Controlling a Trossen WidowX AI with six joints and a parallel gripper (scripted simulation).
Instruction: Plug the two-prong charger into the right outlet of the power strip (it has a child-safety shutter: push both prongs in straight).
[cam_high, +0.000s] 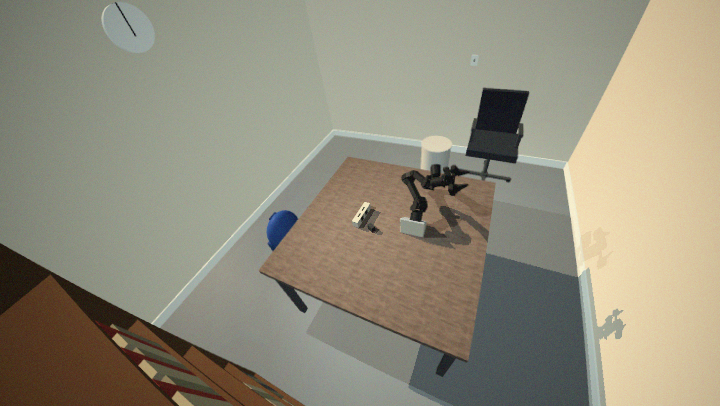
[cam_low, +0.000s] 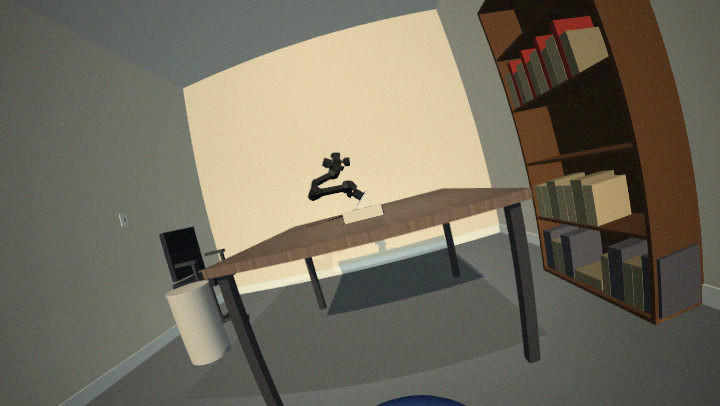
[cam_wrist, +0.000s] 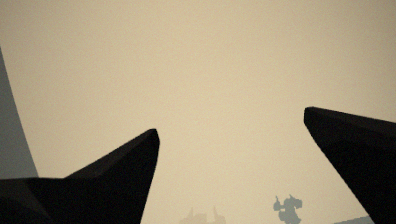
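Right now the dark two-prong charger is 54 cm ahead of my gripper tip, 24 cm to the left of it and 40 cm below it.
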